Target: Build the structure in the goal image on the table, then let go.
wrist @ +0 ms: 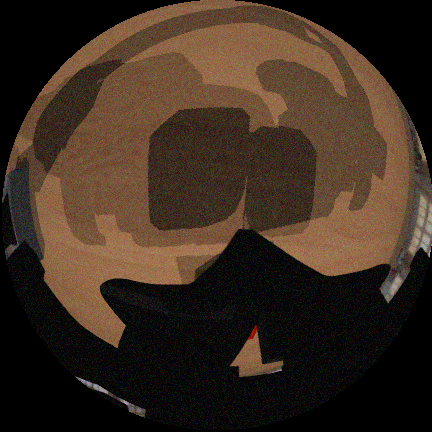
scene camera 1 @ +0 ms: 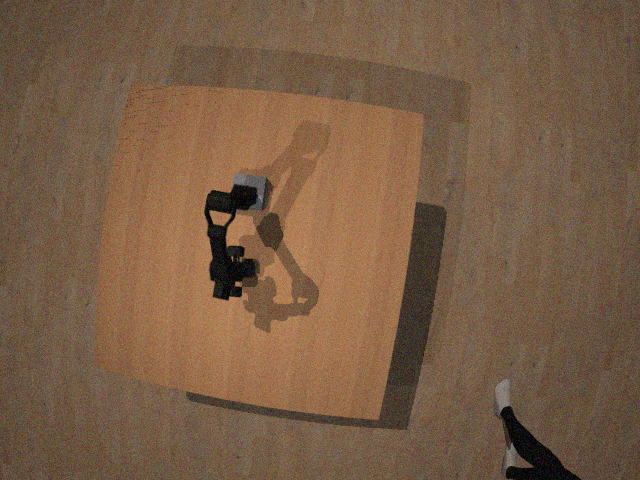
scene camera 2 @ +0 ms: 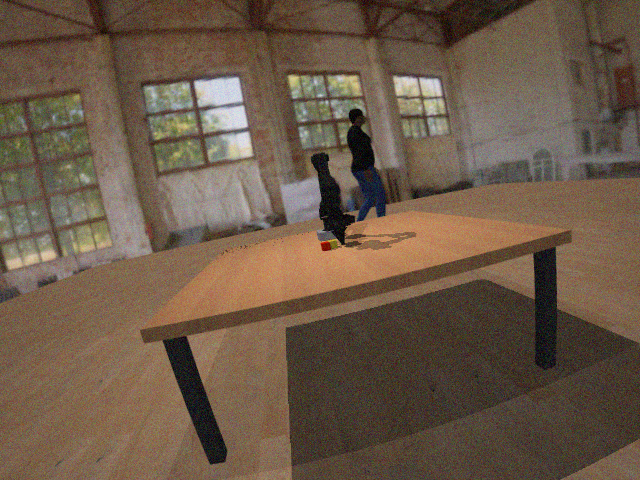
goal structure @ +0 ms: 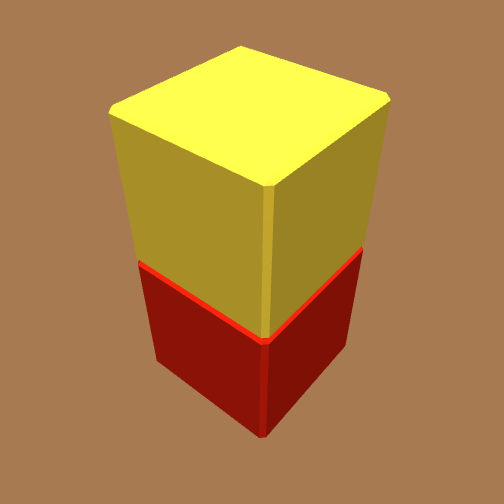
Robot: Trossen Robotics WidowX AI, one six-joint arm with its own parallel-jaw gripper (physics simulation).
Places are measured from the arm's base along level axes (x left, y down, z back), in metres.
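Pixels of known places: gripper, between the fingertips: [wrist: 243, 235] [scene camera 2: 343, 244]; arm's base, origin of its link: [scene camera 1: 247, 196].
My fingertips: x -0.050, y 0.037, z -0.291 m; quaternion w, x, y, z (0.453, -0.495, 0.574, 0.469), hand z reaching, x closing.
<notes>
For each thing: its middle in the pictures, then the offset to it from my fingertips. "spot": a spot on its surface instead. Level surfaces: height alone.
- red cube, middle of its body: [scene camera 2: 325, 246] dx -0.077, dy -0.010, dz +0.009 m
- yellow cube, middle of its body: [scene camera 2: 332, 244] dx -0.043, dy -0.010, dz +0.018 m
- wooden table, height of its surface: dy +0.006 m
- thin red sliver, a spot on its surface: [wrist: 252, 331] spot: dx -0.077, dy -0.027, dz -0.004 m
- yellow-green sliver, a spot on its surface: [wrist: 200, 271] spot: dx -0.025, dy +0.002, dz +0.029 m
A grey block [scene camera 1: 252, 184] [scene camera 2: 325, 234] rests on top of a red cube [scene camera 2: 325, 247] and a yellow cube [scene camera 2: 333, 245] near the middle of the wooden table [scene camera 1: 347, 286] [scene camera 2: 280, 281]. My gripper [scene camera 1: 245, 198] [scene camera 2: 340, 236] [wrist: 243, 233] is shut with nothing between its fingers. It is low, right beside the small stack. In the wrist view the closed fingers hide the cubes; only a thin red sliver [wrist: 252, 331] and a yellow-green sliver [wrist: 200, 271] show past them.
The arm's base [scene camera 1: 228, 276] stands on the table behind the gripper. A person [scene camera 2: 363, 162] [scene camera 1: 525, 443] walks on the floor beyond the table. The table edges lie far from the stack.
</notes>
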